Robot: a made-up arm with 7 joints.
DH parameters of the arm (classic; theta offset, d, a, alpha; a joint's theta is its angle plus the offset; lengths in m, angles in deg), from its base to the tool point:
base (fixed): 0 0 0 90
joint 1: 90 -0.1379 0 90
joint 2: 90 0 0 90
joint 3: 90 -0.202 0 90
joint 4: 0 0 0 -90
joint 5: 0 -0.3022 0 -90
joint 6: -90 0 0 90
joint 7: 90 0 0 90
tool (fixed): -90 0 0 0
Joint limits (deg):
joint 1: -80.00..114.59
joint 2: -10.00..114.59
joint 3: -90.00..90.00
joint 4: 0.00..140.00
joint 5: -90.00..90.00
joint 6: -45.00..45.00
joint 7: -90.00..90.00
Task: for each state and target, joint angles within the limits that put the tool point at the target. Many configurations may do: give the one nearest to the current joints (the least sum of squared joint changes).
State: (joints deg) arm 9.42 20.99 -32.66 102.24 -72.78 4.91 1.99
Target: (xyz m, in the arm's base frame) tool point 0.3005 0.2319 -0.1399
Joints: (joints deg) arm 0.26 39.60 -3.37 96.31 -72.78 4.91 1.99
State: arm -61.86 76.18 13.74 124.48 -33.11 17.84 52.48
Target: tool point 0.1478 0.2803 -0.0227
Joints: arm -55.56 31.20 60.15 137.14 -33.11 17.84 52.48
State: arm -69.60 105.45 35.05 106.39 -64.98 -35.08 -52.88
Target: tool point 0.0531 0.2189 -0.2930
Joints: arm -61.99 66.25 -10.08 107.59 -64.98 -35.08 -52.88
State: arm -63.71 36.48 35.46 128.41 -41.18 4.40 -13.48
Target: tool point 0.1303 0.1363 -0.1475
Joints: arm -60.21 45.23 8.01 139.90 -41.18 4.40 -13.48
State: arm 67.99 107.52 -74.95 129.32 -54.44 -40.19 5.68
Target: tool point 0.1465 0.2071 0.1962
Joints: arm 95.69 101.39 -44.18 123.50 -54.44 -40.19 5.68
